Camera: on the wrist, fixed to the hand. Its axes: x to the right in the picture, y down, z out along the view.
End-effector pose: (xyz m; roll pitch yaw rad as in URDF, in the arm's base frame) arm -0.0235 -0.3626 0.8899 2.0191 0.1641 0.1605
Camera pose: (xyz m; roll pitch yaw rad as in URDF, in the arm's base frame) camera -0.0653 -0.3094 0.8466 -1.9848 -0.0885 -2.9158
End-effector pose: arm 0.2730 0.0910 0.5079 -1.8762 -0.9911 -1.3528
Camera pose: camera 0.2463 0.1640 0.5282 1.7716 0.9734 1.6121
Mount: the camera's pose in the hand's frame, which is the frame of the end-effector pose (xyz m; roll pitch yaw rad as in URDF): -0.0252 -0.0690 -0.0325 0.0407 -0.0913 -3.1018
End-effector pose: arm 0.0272 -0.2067 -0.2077 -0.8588 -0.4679 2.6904
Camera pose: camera 0.0904 -0.1599 -0.1914 0.8822 0.3778 -0.4976
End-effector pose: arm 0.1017 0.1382 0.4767 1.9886 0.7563 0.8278
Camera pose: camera 0.0237 0.1385 0.4577 -2.0032 -0.6810 -2.2271
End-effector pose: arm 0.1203 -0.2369 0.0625 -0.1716 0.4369 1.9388
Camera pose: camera 0.2002 -0.2397 0.0548 0.2014 -0.5335 -1.1755
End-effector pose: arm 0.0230 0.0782 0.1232 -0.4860 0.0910 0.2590
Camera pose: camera 0.0186 -0.0018 0.1290 0.5296 -0.1903 -2.8903
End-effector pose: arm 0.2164 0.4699 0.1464 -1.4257 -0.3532 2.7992
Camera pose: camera 0.2735 0.4943 0.1973 1.4398 0.2995 -0.4309
